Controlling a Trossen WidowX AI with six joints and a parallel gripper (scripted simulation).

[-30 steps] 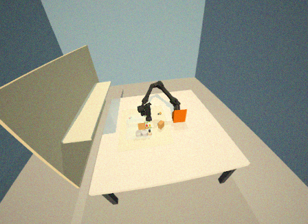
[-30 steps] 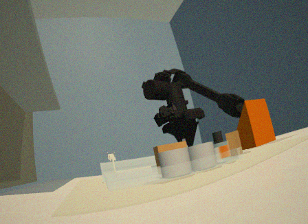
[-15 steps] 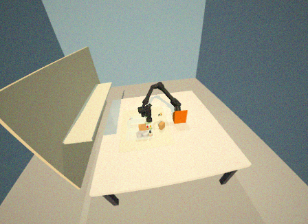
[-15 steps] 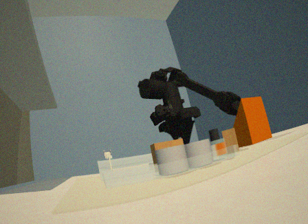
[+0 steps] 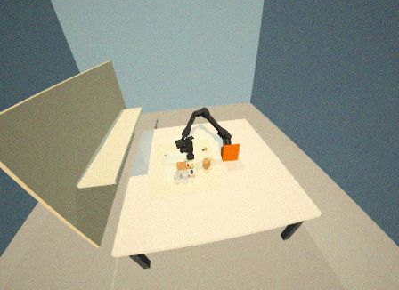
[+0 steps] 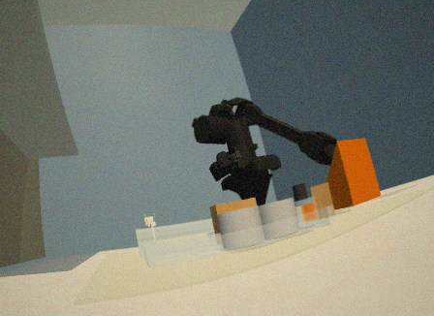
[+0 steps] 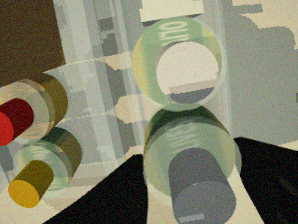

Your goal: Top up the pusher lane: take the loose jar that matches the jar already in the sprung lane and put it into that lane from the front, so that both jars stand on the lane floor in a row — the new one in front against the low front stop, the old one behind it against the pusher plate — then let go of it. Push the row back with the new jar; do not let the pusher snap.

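Now: the tan box 13 cm behind my gripper tip, 7 cm to the left of it and 1 cm below it. Also, from my gripper tip: cream pusher plate (15 cm ahead, 3 cm to the right); shelf (50 cm ahead, 4 cm to the left, 32 cm above).
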